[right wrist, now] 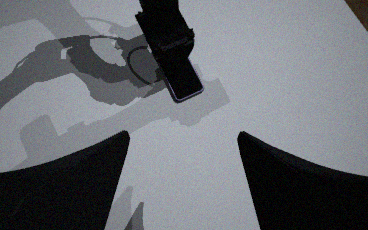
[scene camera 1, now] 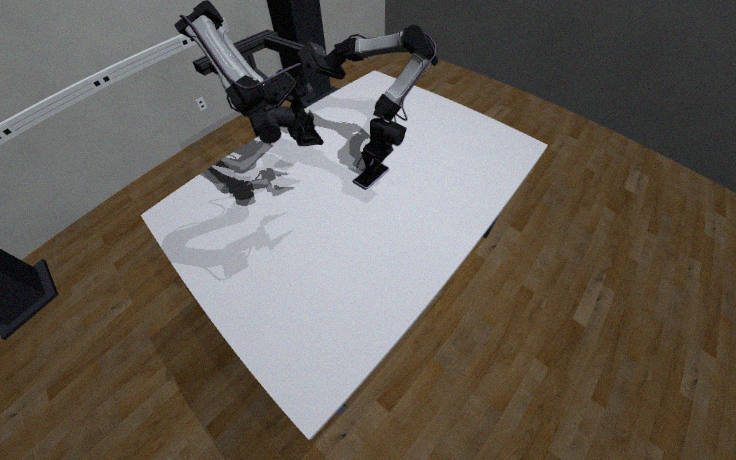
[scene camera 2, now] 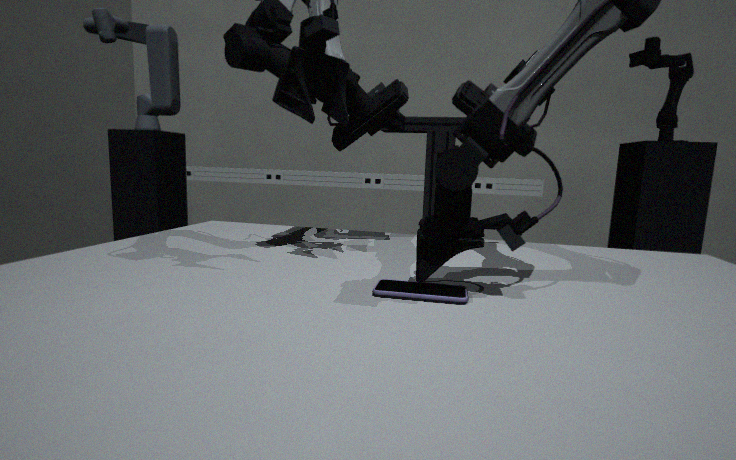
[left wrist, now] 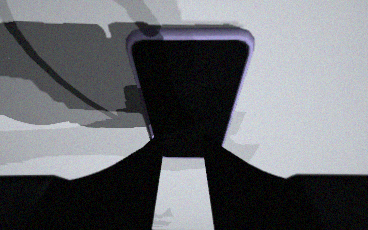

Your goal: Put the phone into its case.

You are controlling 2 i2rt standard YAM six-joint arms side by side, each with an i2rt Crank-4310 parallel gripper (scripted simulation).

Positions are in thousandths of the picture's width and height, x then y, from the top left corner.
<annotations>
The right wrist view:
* my left gripper: 480, 293
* my right gripper: 499, 585
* phone: 499, 350
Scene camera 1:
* my right gripper: 433, 292
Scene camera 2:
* my left gripper: 571, 605
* my right gripper: 450, 266
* phone: 522, 621
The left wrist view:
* my left gripper: 499, 589
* phone: 515, 376
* phone case: 613, 146
</annotations>
